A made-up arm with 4 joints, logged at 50 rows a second.
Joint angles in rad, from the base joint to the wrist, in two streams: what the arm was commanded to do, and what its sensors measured. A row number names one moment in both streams.
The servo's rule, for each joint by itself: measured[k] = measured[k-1] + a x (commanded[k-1-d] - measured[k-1]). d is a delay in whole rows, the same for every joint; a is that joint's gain. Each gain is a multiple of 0.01, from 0.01 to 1. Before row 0 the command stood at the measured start. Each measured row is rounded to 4 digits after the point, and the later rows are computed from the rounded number. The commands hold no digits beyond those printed.
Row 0, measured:
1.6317, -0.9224, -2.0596, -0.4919
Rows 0 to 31, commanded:
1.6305, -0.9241, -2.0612, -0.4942
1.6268, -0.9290, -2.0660, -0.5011
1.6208, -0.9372, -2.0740, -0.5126
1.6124, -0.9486, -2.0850, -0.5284
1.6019, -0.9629, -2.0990, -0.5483
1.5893, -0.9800, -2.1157, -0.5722
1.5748, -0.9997, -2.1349, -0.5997
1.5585, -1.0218, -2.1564, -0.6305
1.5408, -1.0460, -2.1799, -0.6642
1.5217, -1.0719, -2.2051, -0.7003
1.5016, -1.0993, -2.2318, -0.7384
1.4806, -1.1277, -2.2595, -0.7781
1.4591, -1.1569, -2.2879, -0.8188
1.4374, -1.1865, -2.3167, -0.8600
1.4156, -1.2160, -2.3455, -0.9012
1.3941, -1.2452, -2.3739, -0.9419
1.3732, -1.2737, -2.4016, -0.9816
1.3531, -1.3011, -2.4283, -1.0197
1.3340, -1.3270, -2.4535, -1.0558
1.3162, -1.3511, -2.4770, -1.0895
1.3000, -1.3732, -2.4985, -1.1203
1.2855, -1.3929, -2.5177, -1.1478
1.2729, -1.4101, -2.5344, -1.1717
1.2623, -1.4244, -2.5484, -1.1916
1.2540, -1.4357, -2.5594, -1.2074
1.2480, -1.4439, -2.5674, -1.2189
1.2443, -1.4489, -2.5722, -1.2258
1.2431, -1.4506, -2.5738, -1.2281
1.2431, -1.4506, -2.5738, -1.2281
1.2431, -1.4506, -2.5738, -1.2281
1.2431, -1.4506, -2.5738, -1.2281
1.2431, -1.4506, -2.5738, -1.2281
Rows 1 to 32, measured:
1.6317, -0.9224, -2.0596, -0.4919
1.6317, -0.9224, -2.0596, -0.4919
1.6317, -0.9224, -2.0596, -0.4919
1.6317, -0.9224, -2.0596, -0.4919
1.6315, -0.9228, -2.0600, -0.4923
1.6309, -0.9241, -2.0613, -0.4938
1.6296, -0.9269, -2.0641, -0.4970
1.6274, -0.9315, -2.0687, -0.5023
1.6241, -0.9381, -2.0754, -0.5101
1.6196, -0.9469, -2.0843, -0.5207
1.6138, -0.9580, -2.0954, -0.5341
1.6066, -0.9714, -2.1088, -0.5505
1.5980, -0.9871, -2.1244, -0.5698
1.5881, -1.0049, -2.1422, -0.5920
1.5769, -1.0247, -2.1619, -0.6169
1.5644, -1.0463, -2.1834, -0.6443
1.5507, -1.0695, -2.2064, -0.6740
1.5360, -1.0941, -2.2307, -0.7056
1.5203, -1.1197, -2.2560, -0.7389
1.5039, -1.1461, -2.2819, -0.7734
1.4869, -1.1729, -2.3082, -0.8088
1.4695, -1.1998, -2.3346, -0.8447
1.4519, -1.2265, -2.3608, -0.8806
1.4343, -1.2527, -2.3864, -0.9161
1.4168, -1.2780, -2.4111, -0.9508
1.3997, -1.3021, -2.4346, -0.9843
1.3832, -1.3248, -2.4566, -1.0162
1.3675, -1.3457, -2.4768, -1.0460
1.3527, -1.3646, -2.4950, -1.0734
1.3391, -1.3813, -2.5109, -1.0981
1.3268, -1.3955, -2.5244, -1.1198
1.3159, -1.4071, -2.5353, -1.1382
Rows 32 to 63, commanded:
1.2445, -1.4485, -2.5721, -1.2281
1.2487, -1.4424, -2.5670, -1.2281
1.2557, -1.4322, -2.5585, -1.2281
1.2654, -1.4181, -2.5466, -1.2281
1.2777, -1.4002, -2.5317, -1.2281
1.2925, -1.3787, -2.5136, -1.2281
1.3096, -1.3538, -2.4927, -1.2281
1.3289, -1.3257, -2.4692, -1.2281
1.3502, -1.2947, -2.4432, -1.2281
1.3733, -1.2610, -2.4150, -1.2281
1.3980, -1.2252, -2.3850, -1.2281
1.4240, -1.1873, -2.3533, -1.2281
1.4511, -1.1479, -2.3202, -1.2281
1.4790, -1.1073, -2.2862, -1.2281
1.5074, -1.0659, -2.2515, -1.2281
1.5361, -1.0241, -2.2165, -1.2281
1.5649, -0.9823, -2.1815, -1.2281
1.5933, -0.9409, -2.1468, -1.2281
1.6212, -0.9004, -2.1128, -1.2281
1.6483, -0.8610, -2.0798, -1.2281
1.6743, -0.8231, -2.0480, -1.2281
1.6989, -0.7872, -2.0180, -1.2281
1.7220, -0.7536, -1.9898, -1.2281
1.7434, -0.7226, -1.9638, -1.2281
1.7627, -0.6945, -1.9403, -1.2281
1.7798, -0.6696, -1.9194, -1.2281
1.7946, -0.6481, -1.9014, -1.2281
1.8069, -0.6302, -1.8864, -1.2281
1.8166, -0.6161, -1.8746, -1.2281
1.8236, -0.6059, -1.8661, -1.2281
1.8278, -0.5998, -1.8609, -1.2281
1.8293, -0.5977, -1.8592, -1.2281
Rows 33 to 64, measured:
1.3064, -1.4162, -2.5438, -1.1535
1.2982, -1.4234, -2.5504, -1.1662
1.2910, -1.4291, -2.5555, -1.1767
1.2848, -1.4336, -2.5595, -1.1854
1.2796, -1.4367, -2.5623, -1.1927
1.2756, -1.4379, -2.5633, -1.1987
1.2730, -1.4367, -2.5622, -1.2037
1.2720, -1.4328, -2.5588, -1.2078
1.2727, -1.4260, -2.5528, -1.2113
1.2753, -1.4161, -2.5442, -1.2142
1.2798, -1.4030, -2.5329, -1.2166
1.2862, -1.3868, -2.5189, -1.2186
1.2945, -1.3675, -2.5022, -1.2202
1.3047, -1.3451, -2.4830, -1.2215
1.3168, -1.3199, -2.4614, -1.2226
1.3307, -1.2921, -2.4376, -1.2235
1.3464, -1.2618, -2.4118, -1.2243
1.3636, -1.2294, -2.3842, -1.2249
1.3823, -1.1951, -2.3550, -1.2254
1.4023, -1.1592, -2.3245, -1.2259
1.4234, -1.1221, -2.2930, -1.2263
1.4455, -1.0840, -2.2608, -1.2266
1.4683, -1.0454, -2.2282, -1.2269
1.4917, -1.0067, -2.1956, -1.2271
1.5154, -0.9681, -2.1631, -1.2273
1.5393, -0.9301, -2.1312, -1.2274
1.5631, -0.8930, -2.1001, -1.2275
1.5865, -0.8572, -2.0701, -1.2276
1.6094, -0.8230, -2.0415, -1.2277
1.6316, -0.7908, -2.0146, -1.2278
1.6528, -0.7608, -1.9897, -1.2279
1.6728, -0.7334, -1.9670, -1.2279

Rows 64 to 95, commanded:
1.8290, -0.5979, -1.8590, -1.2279
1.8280, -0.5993, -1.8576, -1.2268
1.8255, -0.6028, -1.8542, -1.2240
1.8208, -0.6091, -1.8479, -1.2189
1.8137, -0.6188, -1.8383, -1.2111
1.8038, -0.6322, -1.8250, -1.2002
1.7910, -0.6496, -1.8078, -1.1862
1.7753, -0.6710, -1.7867, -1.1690
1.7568, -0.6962, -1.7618, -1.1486
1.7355, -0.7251, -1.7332, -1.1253
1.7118, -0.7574, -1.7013, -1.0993
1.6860, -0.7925, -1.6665, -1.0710
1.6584, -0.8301, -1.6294, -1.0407
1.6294, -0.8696, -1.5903, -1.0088
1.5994, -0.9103, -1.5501, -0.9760
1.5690, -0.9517, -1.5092, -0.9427
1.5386, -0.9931, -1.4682, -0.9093
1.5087, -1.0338, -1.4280, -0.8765
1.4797, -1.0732, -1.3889, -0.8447
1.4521, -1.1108, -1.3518, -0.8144
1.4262, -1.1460, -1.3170, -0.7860
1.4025, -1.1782, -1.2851, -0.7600
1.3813, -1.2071, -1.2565, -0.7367
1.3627, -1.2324, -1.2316, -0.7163
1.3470, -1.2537, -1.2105, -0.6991
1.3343, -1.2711, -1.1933, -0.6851
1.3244, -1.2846, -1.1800, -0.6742
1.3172, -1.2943, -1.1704, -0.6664
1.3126, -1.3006, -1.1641, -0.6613
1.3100, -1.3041, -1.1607, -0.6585
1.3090, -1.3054, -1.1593, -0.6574
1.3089, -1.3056, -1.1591, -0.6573
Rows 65 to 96, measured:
1.6915, -0.7088, -1.9467, -1.2279
1.7087, -0.6872, -1.9290, -1.2279
1.7242, -0.6688, -1.9140, -1.2279
1.7379, -0.6539, -1.9019, -1.2279
1.7497, -0.6421, -1.8925, -1.2279
1.7599, -0.6331, -1.8848, -1.2277
1.7684, -0.6267, -1.8781, -1.2271
1.7752, -0.6230, -1.8715, -1.2257
1.7802, -0.6221, -1.8642, -1.2232
1.7833, -0.6242, -1.8556, -1.2193
1.7843, -0.6295, -1.8451, -1.2137
1.7831, -0.6382, -1.8323, -1.2061
1.7797, -0.6504, -1.8168, -1.1963
1.7740, -0.6661, -1.7984, -1.1842
1.7659, -0.6853, -1.7770, -1.1698
1.7555, -0.7078, -1.7527, -1.1530
1.7429, -0.7335, -1.7256, -1.1339
1.7281, -0.7621, -1.6958, -1.1126
1.7114, -0.7932, -1.6637, -1.0894
1.6929, -0.8265, -1.6297, -1.0645
1.6728, -0.8615, -1.5942, -1.0381
1.6515, -0.8977, -1.5576, -1.0106
1.6292, -0.9346, -1.5205, -0.9824
1.6062, -0.9716, -1.4834, -0.9538
1.5828, -1.0082, -1.4468, -0.9253
1.5594, -1.0439, -1.4112, -0.8972
1.5362, -1.0782, -1.3772, -0.8699
1.5136, -1.1106, -1.3452, -0.8438
1.4919, -1.1407, -1.3156, -0.8192
1.4714, -1.1681, -1.2887, -0.7964
1.4523, -1.1926, -1.2648, -0.7756
1.4347, -1.2140, -1.2440, -0.7570

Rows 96 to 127, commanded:
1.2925, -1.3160, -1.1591, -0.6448
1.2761, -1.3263, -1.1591, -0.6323
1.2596, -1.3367, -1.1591, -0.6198
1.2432, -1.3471, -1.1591, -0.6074
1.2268, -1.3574, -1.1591, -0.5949
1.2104, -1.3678, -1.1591, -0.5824
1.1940, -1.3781, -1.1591, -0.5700
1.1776, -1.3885, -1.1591, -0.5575
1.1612, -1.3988, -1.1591, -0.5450
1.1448, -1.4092, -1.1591, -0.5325
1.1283, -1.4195, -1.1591, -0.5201
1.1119, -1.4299, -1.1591, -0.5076
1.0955, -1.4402, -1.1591, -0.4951
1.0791, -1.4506, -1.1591, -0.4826
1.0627, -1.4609, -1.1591, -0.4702
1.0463, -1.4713, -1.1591, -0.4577
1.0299, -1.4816, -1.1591, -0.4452
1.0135, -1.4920, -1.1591, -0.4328
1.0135, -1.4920, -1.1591, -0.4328
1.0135, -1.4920, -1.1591, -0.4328
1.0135, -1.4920, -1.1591, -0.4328
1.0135, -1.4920, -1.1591, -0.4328
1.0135, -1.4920, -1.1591, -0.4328
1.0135, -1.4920, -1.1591, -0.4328
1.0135, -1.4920, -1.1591, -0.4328
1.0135, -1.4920, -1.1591, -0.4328
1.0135, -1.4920, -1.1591, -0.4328
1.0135, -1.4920, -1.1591, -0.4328
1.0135, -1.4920, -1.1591, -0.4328
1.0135, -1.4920, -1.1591, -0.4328
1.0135, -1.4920, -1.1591, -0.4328
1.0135, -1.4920, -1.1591, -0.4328
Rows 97 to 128, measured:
1.4188, -1.2322, -1.2264, -0.7407
1.4047, -1.2473, -1.2119, -0.7267
1.3923, -1.2595, -1.2003, -0.7149
1.3815, -1.2692, -1.1912, -0.7051
1.3699, -1.2790, -1.1841, -0.6948
1.3577, -1.2889, -1.1786, -0.6842
1.3449, -1.2989, -1.1743, -0.6733
1.3317, -1.3090, -1.1710, -0.6621
1.3181, -1.3192, -1.1684, -0.6507
1.3041, -1.3294, -1.1664, -0.6391
1.2898, -1.3396, -1.1648, -0.6274
1.2752, -1.3499, -1.1635, -0.6155
1.2604, -1.3602, -1.1625, -0.6035
1.2454, -1.3705, -1.1618, -0.5914
1.2302, -1.3808, -1.1612, -0.5793
1.2148, -1.3911, -1.1607, -0.5671
1.1993, -1.4014, -1.1603, -0.5549
1.1837, -1.4117, -1.1600, -0.5426
1.1680, -1.4220, -1.1598, -0.5303
1.1522, -1.4324, -1.1596, -0.5180
1.1363, -1.4427, -1.1595, -0.5056
1.1203, -1.4531, -1.1594, -0.4932
1.1064, -1.4613, -1.1593, -0.4829
1.0943, -1.4677, -1.1593, -0.4744
1.0838, -1.4728, -1.1593, -0.4673
1.0747, -1.4768, -1.1593, -0.4614
1.0667, -1.4800, -1.1593, -0.4565
1.0598, -1.4825, -1.1593, -0.4525
1.0538, -1.4845, -1.1593, -0.4492
1.0486, -1.4861, -1.1593, -0.4464
1.0440, -1.4873, -1.1593, -0.4441
1.0400, -1.4883, -1.1593, -0.4422

